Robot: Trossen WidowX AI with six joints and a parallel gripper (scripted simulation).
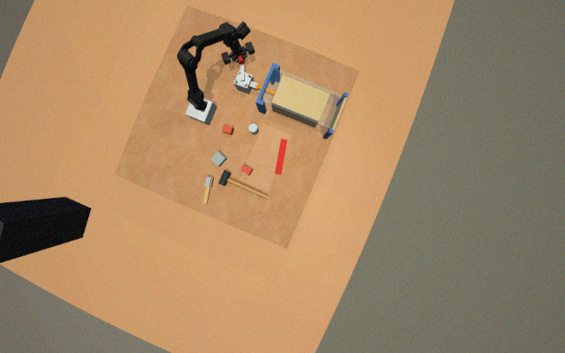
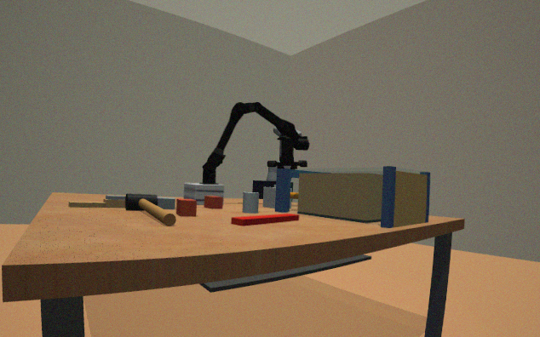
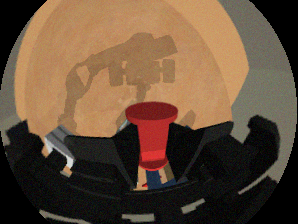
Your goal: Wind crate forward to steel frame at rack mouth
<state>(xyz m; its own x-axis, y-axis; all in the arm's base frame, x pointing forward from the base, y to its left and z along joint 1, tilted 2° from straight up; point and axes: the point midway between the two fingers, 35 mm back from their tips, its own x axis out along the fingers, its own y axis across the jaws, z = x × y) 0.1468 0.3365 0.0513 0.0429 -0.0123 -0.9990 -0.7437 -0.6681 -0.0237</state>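
Now: the grey hand winch 10 cm to the right of my gripper tip, 8 cm below it and 2 cm ahead of it. Also, from my gripper tip: red knob (2 cm above); then winch handle (3 cm to the right, 1 cm below, 1 cm ahead); then clear-panelled cubby (44 cm ahead, 10 cm to the right).
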